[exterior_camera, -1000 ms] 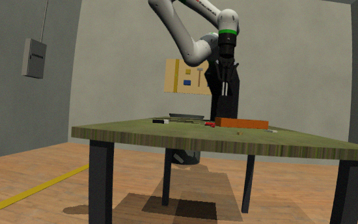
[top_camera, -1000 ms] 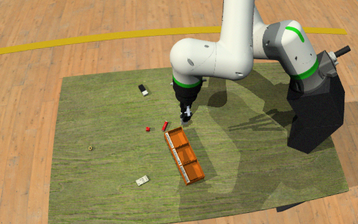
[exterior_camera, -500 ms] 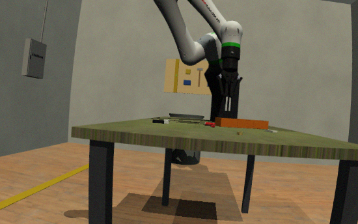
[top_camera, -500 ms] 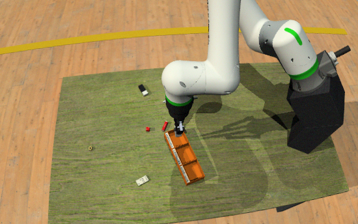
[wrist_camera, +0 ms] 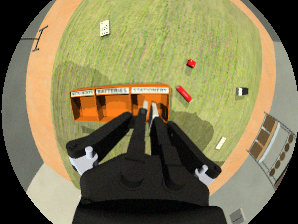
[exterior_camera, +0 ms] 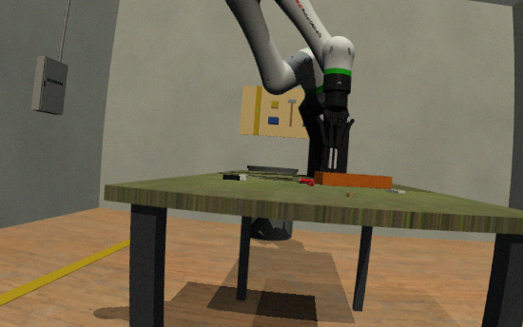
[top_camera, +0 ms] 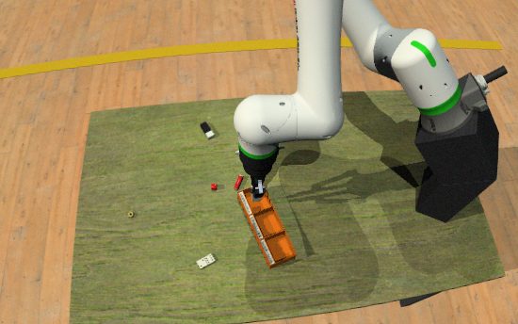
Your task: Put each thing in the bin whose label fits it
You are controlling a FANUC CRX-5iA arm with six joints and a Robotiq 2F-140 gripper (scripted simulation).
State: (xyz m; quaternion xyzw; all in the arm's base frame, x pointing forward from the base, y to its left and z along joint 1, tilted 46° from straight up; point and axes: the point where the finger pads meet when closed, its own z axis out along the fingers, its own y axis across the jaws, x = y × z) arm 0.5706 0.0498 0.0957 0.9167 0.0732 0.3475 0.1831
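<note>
The orange bin lies 2 cm behind my hand, 8 cm to the left of it and 7 cm below it. The rest, counted from my hand: black-and-white block (13 cm ahead, 29 cm to the right, 8 cm below); then red cylinder (4 cm ahead, 8 cm to the right, 8 cm below); then small red cube (12 cm ahead, 7 cm to the right, 8 cm below).
</note>
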